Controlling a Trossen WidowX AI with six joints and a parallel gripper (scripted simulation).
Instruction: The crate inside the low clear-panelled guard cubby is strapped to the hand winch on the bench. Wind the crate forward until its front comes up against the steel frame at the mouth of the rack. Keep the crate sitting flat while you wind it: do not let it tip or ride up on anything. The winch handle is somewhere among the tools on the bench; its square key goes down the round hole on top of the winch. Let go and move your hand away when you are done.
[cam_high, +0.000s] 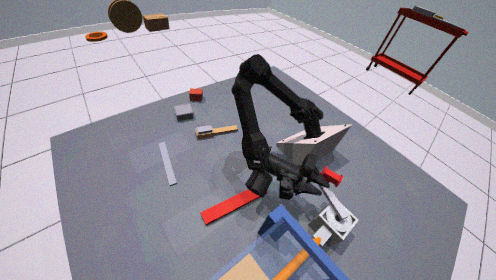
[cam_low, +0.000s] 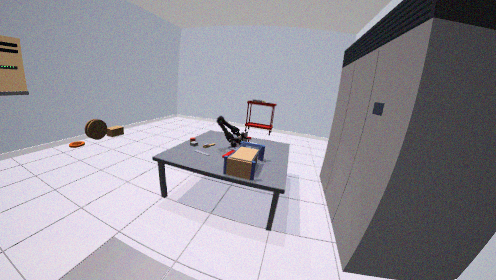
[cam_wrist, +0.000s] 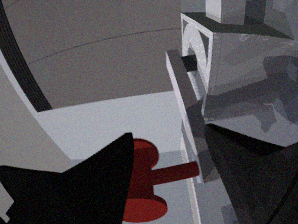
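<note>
The winch handle lies 1 cm behind my gripper tip, 2 cm to the left of it and 1 cm below it. From my gripper tip the other things lie so: red knob 3 cm behind, 1 cm to the right, 1 cm above; hand winch 7 cm to the left, 10 cm below; blue frame 17 cm ahead, 7 cm to the left, 2 cm below.
</note>
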